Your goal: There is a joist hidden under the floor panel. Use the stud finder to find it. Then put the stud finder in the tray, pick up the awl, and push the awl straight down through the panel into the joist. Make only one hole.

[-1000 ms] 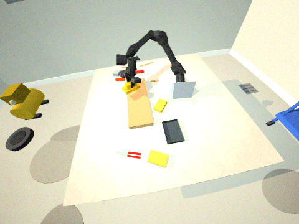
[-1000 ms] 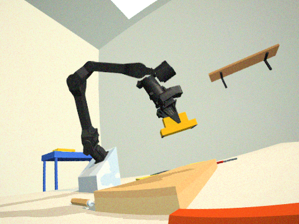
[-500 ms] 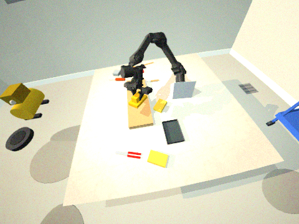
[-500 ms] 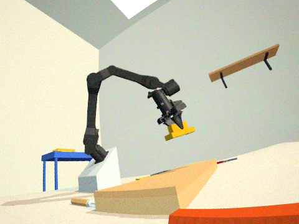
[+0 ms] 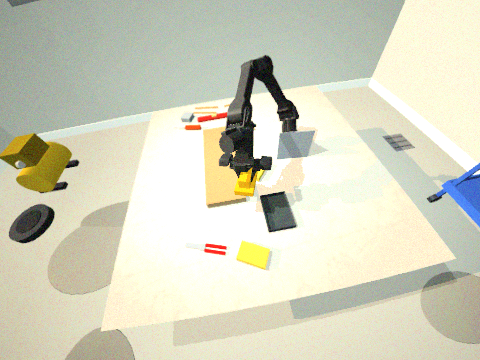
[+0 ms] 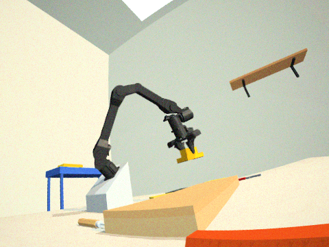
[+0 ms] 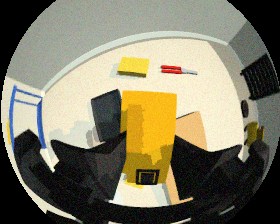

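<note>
Now: gripper tip 17 cm above the dark tray, 11 cm past it and 7 cm to the right of it. The rest, counted from my gripper tip: yellow stud finder (2 cm to the right, 2 cm above, 1 cm behind); red level (69 cm to the right, 17 cm below, 10 cm ahead); awl (50 cm to the right, 17 cm below, 7 cm behind).
</note>
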